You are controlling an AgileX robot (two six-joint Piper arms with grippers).
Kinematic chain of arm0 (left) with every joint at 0, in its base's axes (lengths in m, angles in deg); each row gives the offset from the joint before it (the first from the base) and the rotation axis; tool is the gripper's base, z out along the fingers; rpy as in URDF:
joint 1: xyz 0 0 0.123 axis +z
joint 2: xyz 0 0 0 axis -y
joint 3: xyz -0.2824 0 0.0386 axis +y
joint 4: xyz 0.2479 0 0.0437 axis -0.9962 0 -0.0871
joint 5: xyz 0 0 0 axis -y
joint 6: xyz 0.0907 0 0.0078 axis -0.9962 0 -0.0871
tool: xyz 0 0 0 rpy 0 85 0
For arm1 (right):
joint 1: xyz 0 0 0.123 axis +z
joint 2: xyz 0 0 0 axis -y
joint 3: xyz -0.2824 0 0.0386 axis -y
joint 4: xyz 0.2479 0 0.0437 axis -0.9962 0 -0.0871
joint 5: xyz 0 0 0 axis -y
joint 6: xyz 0.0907 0 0.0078 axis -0.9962 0 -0.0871
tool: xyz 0 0 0 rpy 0 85 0
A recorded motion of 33 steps. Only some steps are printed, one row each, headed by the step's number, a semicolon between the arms.
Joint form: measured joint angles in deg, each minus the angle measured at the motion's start. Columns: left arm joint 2, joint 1, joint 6, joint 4, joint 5, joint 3; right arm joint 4, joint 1, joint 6, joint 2, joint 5, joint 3.
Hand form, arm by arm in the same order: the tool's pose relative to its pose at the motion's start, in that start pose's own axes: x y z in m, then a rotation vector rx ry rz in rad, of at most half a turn. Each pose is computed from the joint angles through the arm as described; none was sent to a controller.
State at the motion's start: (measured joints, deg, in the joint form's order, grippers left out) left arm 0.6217 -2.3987 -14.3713 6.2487 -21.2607 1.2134; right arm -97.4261 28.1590 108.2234 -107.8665 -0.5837 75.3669
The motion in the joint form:
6: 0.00 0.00 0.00 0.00 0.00 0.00; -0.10 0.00 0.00 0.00 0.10 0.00
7: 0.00 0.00 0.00 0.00 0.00 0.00; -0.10 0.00 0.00 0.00 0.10 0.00
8: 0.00 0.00 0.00 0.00 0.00 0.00; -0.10 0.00 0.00 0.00 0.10 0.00
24: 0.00 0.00 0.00 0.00 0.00 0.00; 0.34 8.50 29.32 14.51 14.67 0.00
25: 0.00 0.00 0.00 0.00 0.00 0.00; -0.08 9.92 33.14 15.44 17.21 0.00
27: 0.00 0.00 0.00 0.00 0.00 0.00; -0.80 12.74 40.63 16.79 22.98 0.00
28: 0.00 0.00 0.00 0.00 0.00 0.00; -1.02 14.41 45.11 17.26 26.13 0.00
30: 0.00 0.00 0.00 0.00 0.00 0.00; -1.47 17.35 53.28 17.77 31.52 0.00
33: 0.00 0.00 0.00 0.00 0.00 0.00; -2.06 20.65 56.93 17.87 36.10 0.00
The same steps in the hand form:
6: 0.0000 0.0000 0.0000 0.0000 0.0000 0.0000; 0.0000 -0.0002 0.0000 0.0017 0.0005 0.0017
7: 0.0000 0.0000 0.0000 0.0000 0.0000 0.0000; 0.0000 -0.0002 0.0000 0.0017 0.0005 0.0017
8: 0.0000 0.0000 0.0000 0.0000 0.0000 0.0000; 0.0000 -0.0002 0.0000 0.0017 0.0005 0.0017
24: 0.0000 0.0000 0.0000 0.0000 0.0000 0.0000; -0.0752 0.0222 -0.0899 0.2026 -0.1559 -0.5385
25: 0.0000 0.0000 0.0000 0.0000 0.0000 0.0000; -0.0790 0.0266 -0.0971 0.2300 -0.1499 -0.5974
27: 0.0000 0.0000 0.0000 0.0000 0.0000 0.0000; -0.0835 0.0346 -0.1088 0.2895 -0.1174 -0.7124
28: 0.0000 0.0000 0.0000 0.0000 0.0000 0.0000; -0.0848 0.0400 -0.1139 0.3178 -0.0930 -0.7859
30: 0.0000 0.0000 0.0000 0.0000 0.0000 0.0000; -0.0856 0.0501 -0.1214 0.3594 -0.0410 -0.9204
33: 0.0000 0.0000 0.0000 0.0000 0.0000 0.0000; -0.0851 0.0641 -0.1270 0.3743 -0.0067 -0.9824

